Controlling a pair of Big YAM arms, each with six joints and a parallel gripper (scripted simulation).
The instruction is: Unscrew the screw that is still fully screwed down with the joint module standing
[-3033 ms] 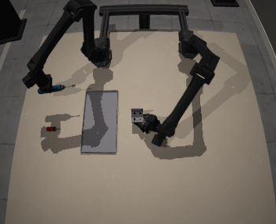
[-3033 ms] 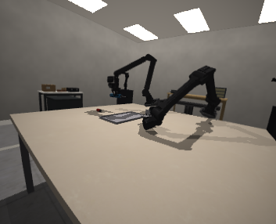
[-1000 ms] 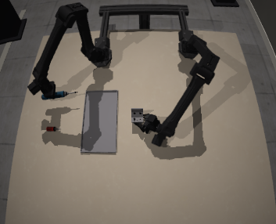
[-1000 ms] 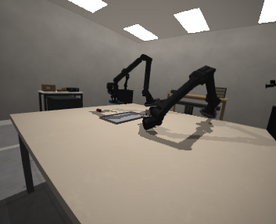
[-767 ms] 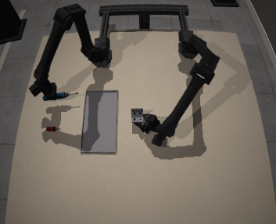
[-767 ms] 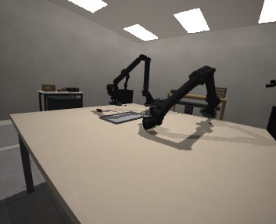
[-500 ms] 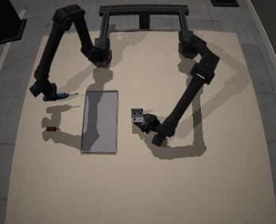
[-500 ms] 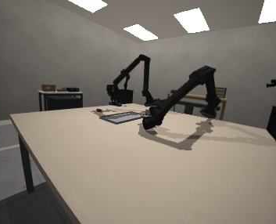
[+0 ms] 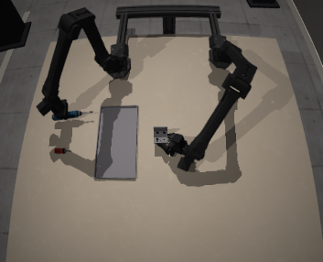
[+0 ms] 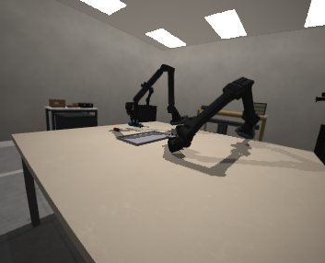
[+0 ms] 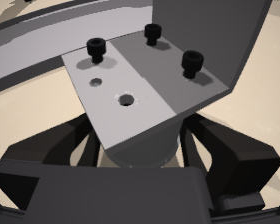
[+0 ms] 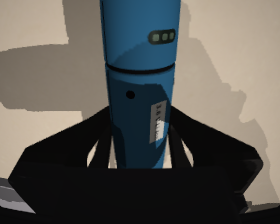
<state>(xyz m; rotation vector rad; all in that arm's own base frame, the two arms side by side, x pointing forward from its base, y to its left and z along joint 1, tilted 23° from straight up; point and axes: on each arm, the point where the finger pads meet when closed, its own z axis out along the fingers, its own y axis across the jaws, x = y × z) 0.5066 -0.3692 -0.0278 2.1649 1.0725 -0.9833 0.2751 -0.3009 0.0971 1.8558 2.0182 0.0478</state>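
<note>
My left gripper is now 1 cm below the joint module. From my left hand the other things lie so: grey bracket: 5 cm above; flat grey tray: 3 cm behind, 24 cm to the right, 2 cm below; red-handled tool: 55 cm to the right, 1 cm below.
</note>
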